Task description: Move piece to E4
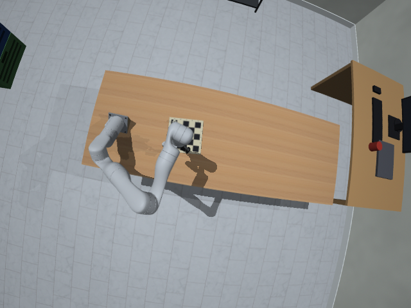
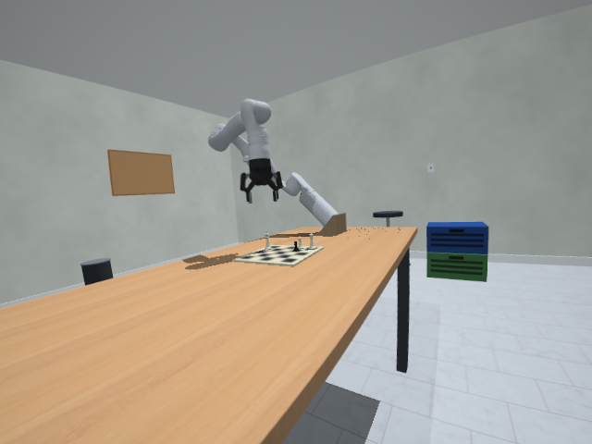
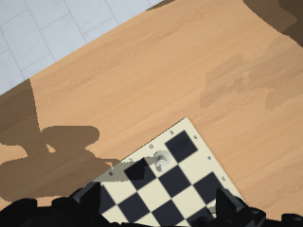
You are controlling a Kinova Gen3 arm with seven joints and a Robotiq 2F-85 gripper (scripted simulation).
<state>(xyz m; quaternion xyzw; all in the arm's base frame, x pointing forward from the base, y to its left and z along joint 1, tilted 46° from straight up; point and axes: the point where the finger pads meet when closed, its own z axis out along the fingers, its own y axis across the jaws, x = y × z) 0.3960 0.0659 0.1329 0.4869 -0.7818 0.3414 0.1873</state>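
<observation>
My hand is 180 mm above the small chessboard, 80 mm to the right of it and 30 mm short of it. From my hand the other things lie so: black piece 160 mm below, 120 mm to the left, 20 mm behind.
</observation>
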